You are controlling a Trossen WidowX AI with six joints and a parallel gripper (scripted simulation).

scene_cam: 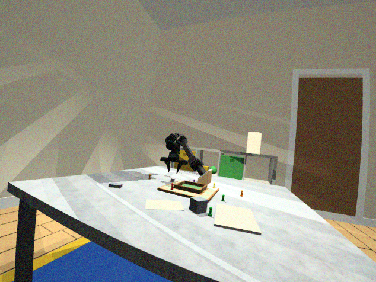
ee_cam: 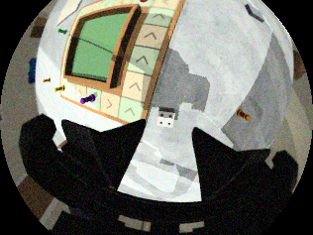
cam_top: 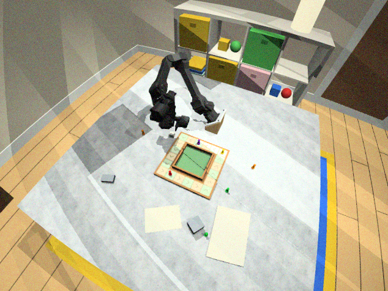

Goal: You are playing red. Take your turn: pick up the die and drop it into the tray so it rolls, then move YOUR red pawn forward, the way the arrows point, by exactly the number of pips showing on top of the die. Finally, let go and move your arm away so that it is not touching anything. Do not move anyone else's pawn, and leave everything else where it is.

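My gripper tip is 50 mm above the white die and 10 mm past it. Round my gripper tip: green tray: 180 mm to the left, 80 mm ahead, 60 mm below; then yellow pawn: 290 mm to the left, 40 mm below, 30 mm behind; then red pawn: 200 mm ahead, 120 mm to the left, 40 mm below.
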